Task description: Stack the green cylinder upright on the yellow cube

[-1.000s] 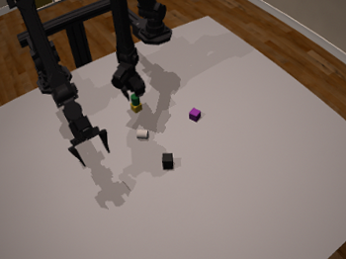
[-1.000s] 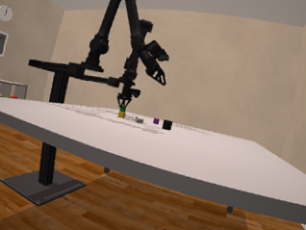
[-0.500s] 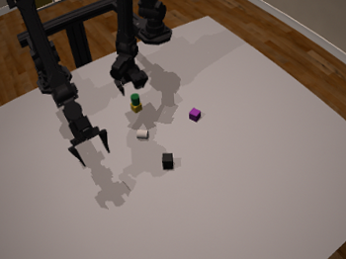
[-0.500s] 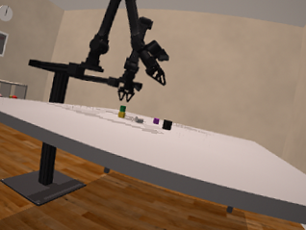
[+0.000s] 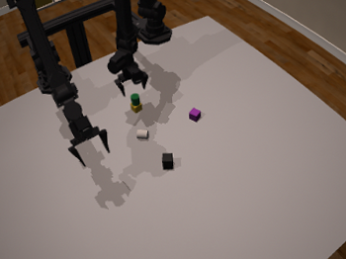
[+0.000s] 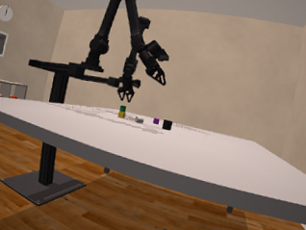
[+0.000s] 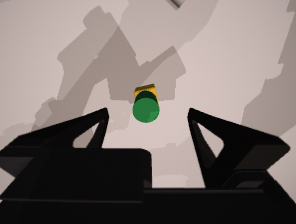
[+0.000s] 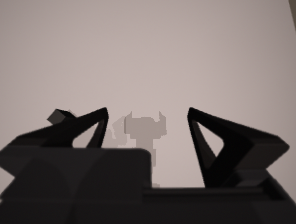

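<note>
Right now the green cylinder is 6 cm below my left hand and 1 cm behind it. Round my left hand: yellow cube 11 cm below, 1 cm behind; purple cube 20 cm ahead, 19 cm to the left, 11 cm below; white cylinder 16 cm ahead, 11 cm below, 6 cm to the right.
</note>
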